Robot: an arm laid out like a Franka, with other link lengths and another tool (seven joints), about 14 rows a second.
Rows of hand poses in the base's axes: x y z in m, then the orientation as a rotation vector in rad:
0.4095, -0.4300, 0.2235, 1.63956, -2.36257, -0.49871
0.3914, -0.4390, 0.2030, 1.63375, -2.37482, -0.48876
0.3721, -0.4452, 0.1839, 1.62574, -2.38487, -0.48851
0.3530, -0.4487, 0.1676, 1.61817, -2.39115, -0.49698
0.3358, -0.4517, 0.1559, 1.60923, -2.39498, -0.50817
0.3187, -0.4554, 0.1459, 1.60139, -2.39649, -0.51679
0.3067, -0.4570, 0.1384, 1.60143, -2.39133, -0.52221
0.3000, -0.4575, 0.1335, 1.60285, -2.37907, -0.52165
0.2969, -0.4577, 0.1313, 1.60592, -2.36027, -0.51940
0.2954, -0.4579, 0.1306, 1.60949, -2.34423, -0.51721
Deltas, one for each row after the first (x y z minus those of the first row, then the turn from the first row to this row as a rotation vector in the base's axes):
-0.0181, -0.0090, -0.0205, -0.00470, -0.00777, -0.00787
-0.0374, -0.0152, -0.0396, -0.00469, -0.01045, -0.01661
-0.0565, -0.0187, -0.0559, -0.00013, -0.00860, -0.02412
-0.0737, -0.0217, -0.0676, 0.00493, -0.00371, -0.03132
-0.0908, -0.0254, -0.0776, 0.00806, 0.00152, -0.03660
-0.1028, -0.0270, -0.0851, 0.00995, 0.00639, -0.03455
-0.1095, -0.0275, -0.0900, 0.00634, 0.01396, -0.02768
-0.1126, -0.0277, -0.0922, 0.00027, 0.02471, -0.01653
-0.1141, -0.0279, -0.0929, -0.00470, 0.03326, -0.00650

